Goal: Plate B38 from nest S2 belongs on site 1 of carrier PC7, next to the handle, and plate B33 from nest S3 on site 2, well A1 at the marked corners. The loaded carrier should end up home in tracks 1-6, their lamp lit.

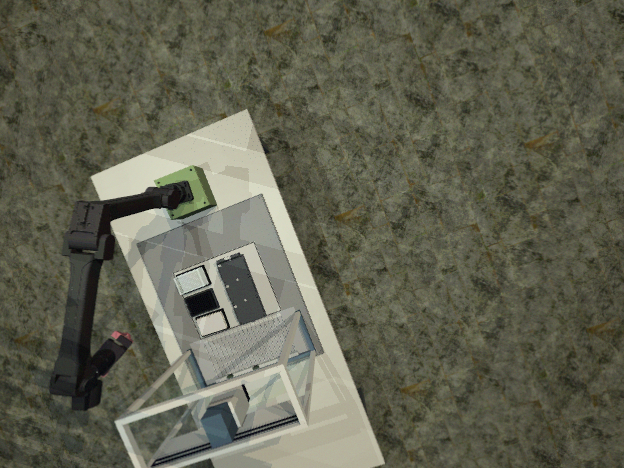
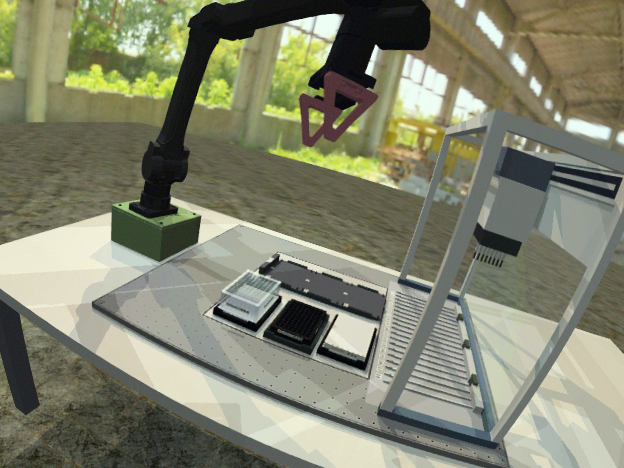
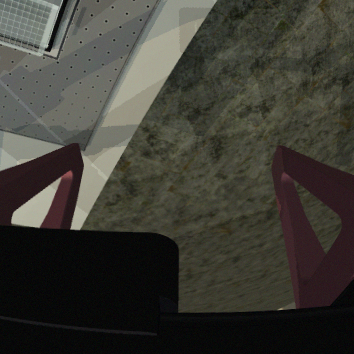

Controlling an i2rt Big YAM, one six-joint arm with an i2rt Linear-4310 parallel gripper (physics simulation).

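Observation:
My gripper is open and empty, high up and out beyond the table's side. A clear-topped plate, a black plate and a white plate sit in a row of black nests. Nest and plate labels are not readable. The dark long carrier lies beside the row with no plates on it; its raised end is towards the arm's base. The ribbed track deck lies beyond; track numbers and lamps are too small to read.
A tall gantry frame stands around the track deck, with a pipetting head hanging inside. The arm's green base block stands at the other end, by the perforated board.

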